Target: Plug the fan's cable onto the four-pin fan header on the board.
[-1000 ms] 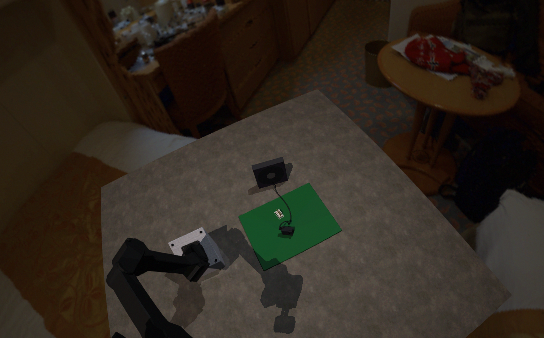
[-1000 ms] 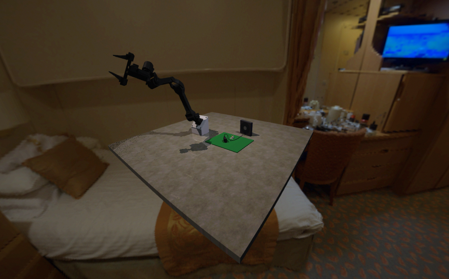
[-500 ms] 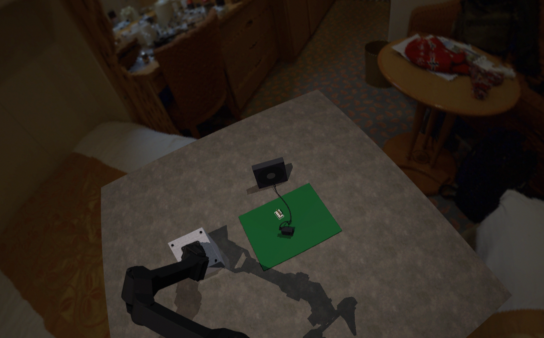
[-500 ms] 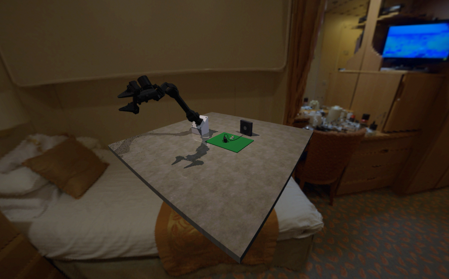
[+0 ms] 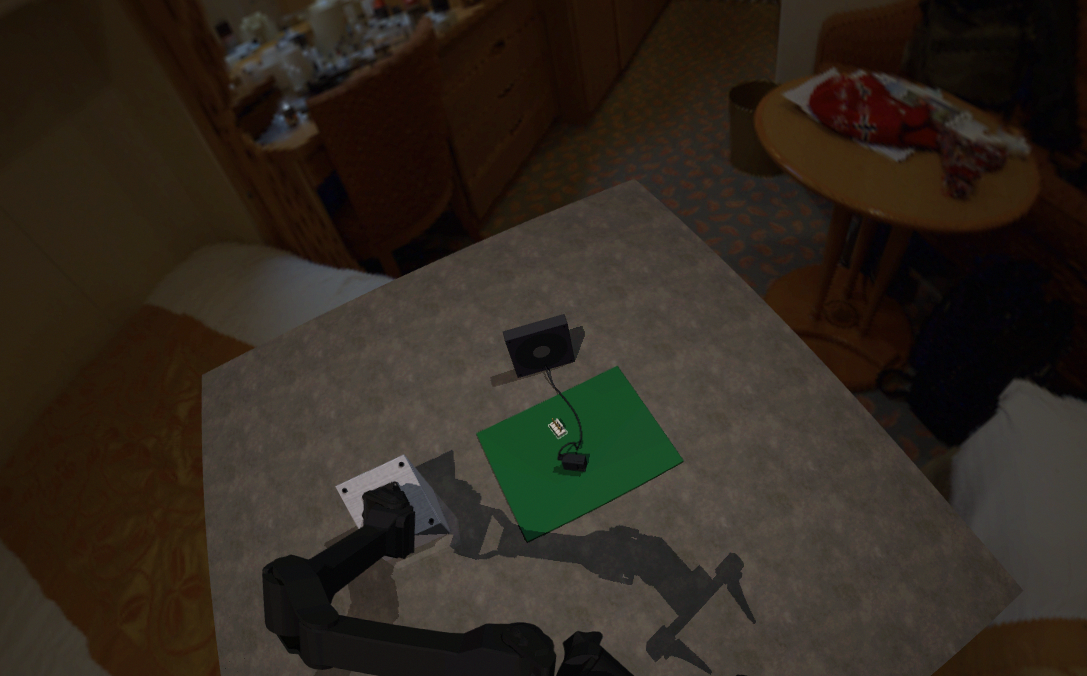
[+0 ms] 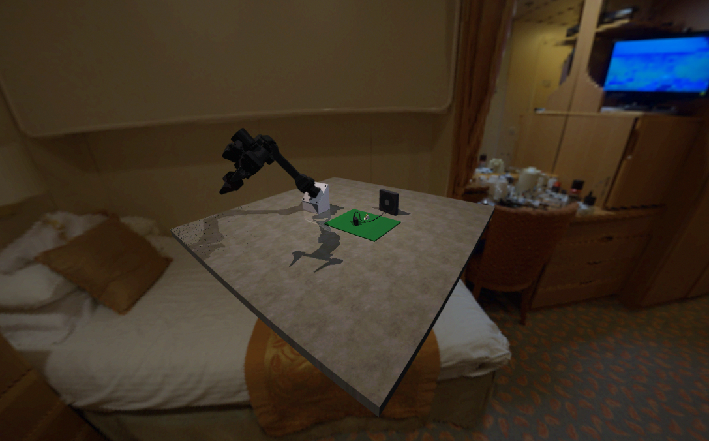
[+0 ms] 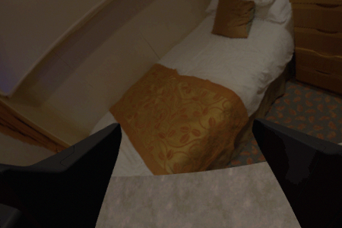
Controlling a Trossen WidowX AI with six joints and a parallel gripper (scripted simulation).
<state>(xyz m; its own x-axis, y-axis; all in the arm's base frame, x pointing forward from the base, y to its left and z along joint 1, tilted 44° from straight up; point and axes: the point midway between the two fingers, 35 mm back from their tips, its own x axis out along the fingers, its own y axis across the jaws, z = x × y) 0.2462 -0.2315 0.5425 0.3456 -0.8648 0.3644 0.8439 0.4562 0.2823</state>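
The black plug is 55 cm to the left of my gripper tip, 29 cm below it and 6 cm ahead of it. From my gripper tip the other things lie so: white four-pin header: 63 cm to the left, 31 cm below, 6 cm ahead; then black fan: 77 cm to the left, 26 cm below, 10 cm ahead; then green board: 58 cm to the left, 33 cm below, 7 cm ahead.
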